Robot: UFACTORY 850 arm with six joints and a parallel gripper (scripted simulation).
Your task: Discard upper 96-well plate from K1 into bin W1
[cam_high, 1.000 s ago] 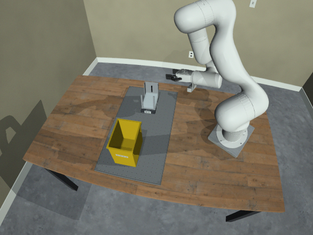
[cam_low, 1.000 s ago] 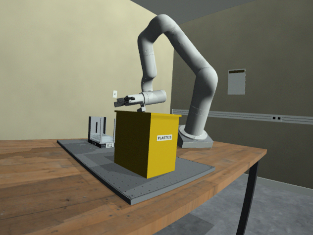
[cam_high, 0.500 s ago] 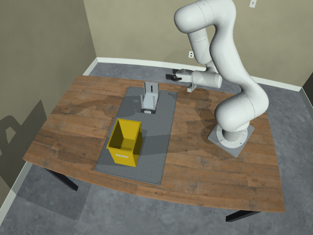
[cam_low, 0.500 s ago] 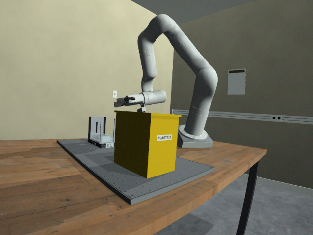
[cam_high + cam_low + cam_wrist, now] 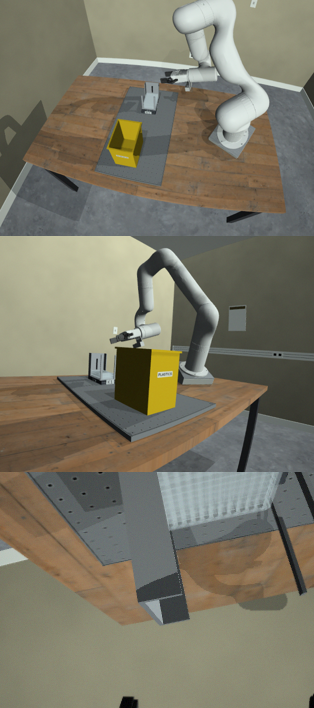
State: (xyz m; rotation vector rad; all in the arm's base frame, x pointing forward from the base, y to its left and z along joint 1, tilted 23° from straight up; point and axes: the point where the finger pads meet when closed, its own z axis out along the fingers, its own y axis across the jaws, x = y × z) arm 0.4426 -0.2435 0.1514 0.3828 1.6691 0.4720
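Right now my hand is 80 mm short of the white 96-well plate, 40 mm to the right of it and 180 mm above it. From my hand the other things lie so: grey rack post: 40 mm ahead, 20 mm to the right, 140 mm below; plastics bin W1: 70 mm ahead, 430 mm to the left, 130 mm below.
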